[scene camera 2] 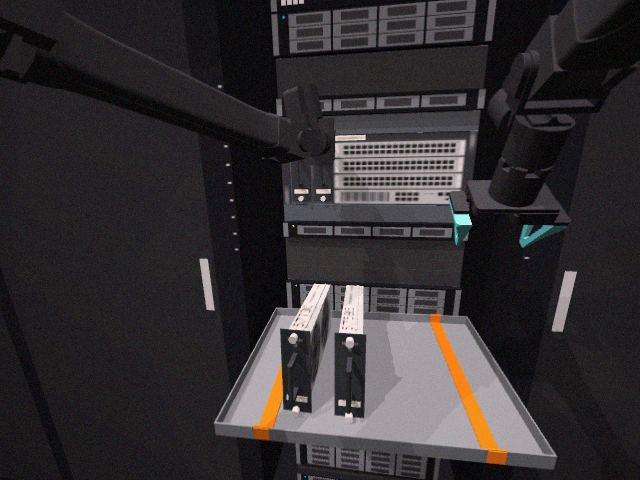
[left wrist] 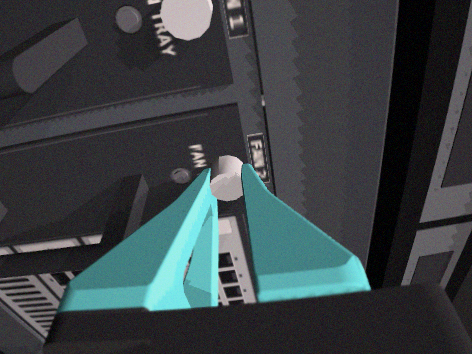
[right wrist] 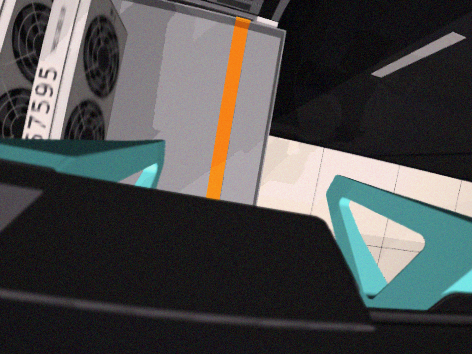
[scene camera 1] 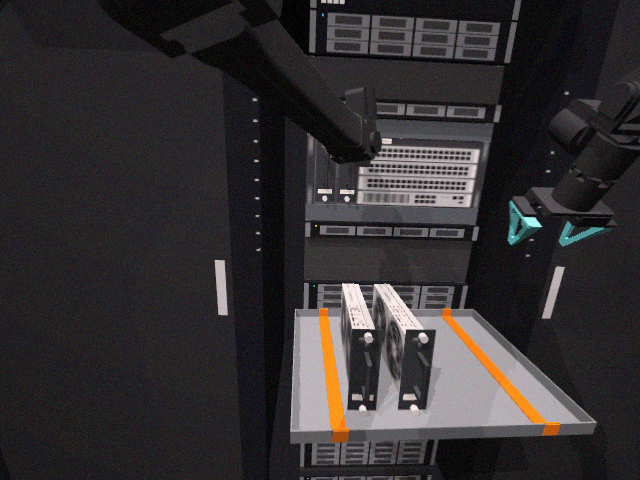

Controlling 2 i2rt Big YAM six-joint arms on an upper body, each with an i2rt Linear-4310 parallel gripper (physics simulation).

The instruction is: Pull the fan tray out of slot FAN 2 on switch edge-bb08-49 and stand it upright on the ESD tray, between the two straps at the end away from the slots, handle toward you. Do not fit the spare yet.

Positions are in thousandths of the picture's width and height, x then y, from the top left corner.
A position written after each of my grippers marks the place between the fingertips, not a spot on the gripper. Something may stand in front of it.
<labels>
my right gripper: scene camera 2 763,509; right wrist 535,476; scene camera 1 837,507; not seen in the left wrist view (out of frame)
</labels>
